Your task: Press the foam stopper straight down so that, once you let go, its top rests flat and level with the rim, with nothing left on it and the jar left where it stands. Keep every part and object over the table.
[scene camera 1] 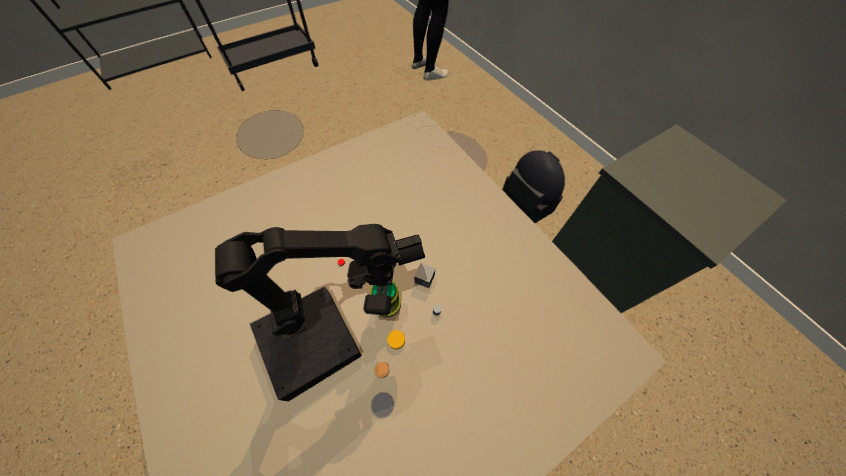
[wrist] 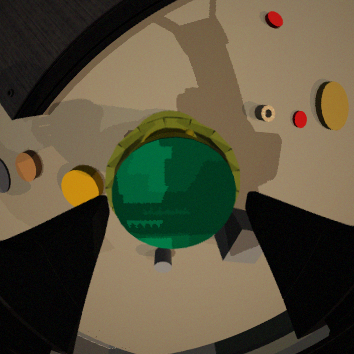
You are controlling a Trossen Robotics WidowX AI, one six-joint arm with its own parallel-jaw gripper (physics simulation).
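The green foam stopper (scene camera 1: 384,290) (wrist: 175,200) is in the mouth of the olive-yellow jar (scene camera 1: 395,306) (wrist: 172,120). Its top looks raised above the rim: in the wrist view it covers the near rim, while the far rim and a strip of inner wall show behind it. Whether it is tilted is hard to tell. The jar stands on the table (scene camera 1: 502,355). My gripper (scene camera 1: 387,288) (wrist: 178,202) is open and empty above the jar, with one fingertip on either side of the stopper in the wrist view. In the scene view the gripper partly hides stopper and jar.
Near the jar are a grey block (scene camera 1: 424,275) (wrist: 245,250), a small grey cylinder (scene camera 1: 436,310) (wrist: 163,260) and a yellow disc (scene camera 1: 395,339) (wrist: 80,187). An orange disc (scene camera 1: 381,369) and a dark disc (scene camera 1: 382,404) lie beyond. Red discs (wrist: 274,19) (wrist: 300,119) and a mustard disc (wrist: 334,106) also show.
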